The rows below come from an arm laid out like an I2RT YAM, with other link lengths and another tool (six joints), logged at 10 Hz.
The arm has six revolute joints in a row. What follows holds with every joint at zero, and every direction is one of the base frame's.
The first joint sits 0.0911 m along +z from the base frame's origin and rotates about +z.
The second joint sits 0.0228 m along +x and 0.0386 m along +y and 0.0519 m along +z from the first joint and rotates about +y.
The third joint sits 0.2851 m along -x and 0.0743 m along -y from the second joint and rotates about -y.
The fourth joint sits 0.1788 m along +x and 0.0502 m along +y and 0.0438 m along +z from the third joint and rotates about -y.
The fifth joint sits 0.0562 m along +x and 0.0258 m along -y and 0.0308 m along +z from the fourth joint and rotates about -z.
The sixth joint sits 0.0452 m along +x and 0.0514 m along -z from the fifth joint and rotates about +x.
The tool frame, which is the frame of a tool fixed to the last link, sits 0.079 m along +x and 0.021 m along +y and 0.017 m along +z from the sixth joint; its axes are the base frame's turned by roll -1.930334, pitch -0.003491 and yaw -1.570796 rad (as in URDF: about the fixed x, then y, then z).
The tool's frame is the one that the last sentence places.
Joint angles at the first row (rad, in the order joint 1, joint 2, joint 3, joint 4, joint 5, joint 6):
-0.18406 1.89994 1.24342 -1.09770 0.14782 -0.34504
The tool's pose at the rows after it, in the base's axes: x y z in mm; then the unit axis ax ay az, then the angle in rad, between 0 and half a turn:
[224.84 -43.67 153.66 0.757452 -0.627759 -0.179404 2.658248]
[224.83 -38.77 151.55 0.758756 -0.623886 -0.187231 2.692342]
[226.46 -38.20 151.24 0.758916 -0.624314 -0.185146 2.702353]
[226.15 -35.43 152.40 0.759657 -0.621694 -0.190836 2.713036]
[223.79 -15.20 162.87 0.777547 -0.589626 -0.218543 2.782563]
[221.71 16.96 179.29 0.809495 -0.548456 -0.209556 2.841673]
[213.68 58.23 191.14 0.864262 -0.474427 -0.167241 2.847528]
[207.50 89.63 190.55 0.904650 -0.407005 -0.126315 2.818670]
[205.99 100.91 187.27 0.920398 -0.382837 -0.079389 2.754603]
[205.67 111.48 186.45 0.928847 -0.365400 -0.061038 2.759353]
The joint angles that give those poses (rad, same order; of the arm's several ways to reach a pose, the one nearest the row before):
-0.18788 1.89996 1.19116 -1.07288 0.12188 -0.36488
-0.18787 1.89994 1.17589 -1.05535 0.08411 -0.37022
-0.18787 1.89994 1.17587 -1.04693 0.07725 -0.37021
-0.18483 1.89919 1.17860 -1.05575 0.06161 -0.37061
-0.15353 1.88428 1.19724 -1.11066 -0.03643 -0.40454
-0.04903 1.82784 1.20908 -1.13813 -0.10700 -0.40380
0.13869 1.76644 1.20909 -1.12858 -0.10968 -0.40416
0.30423 1.75727 1.20910 -1.09618 -0.07038 -0.40302
0.40606 1.75726 1.20909 -1.07558 0.02499 -0.37291
0.45643 1.75727 1.20908 -1.05076 0.03986 -0.36565

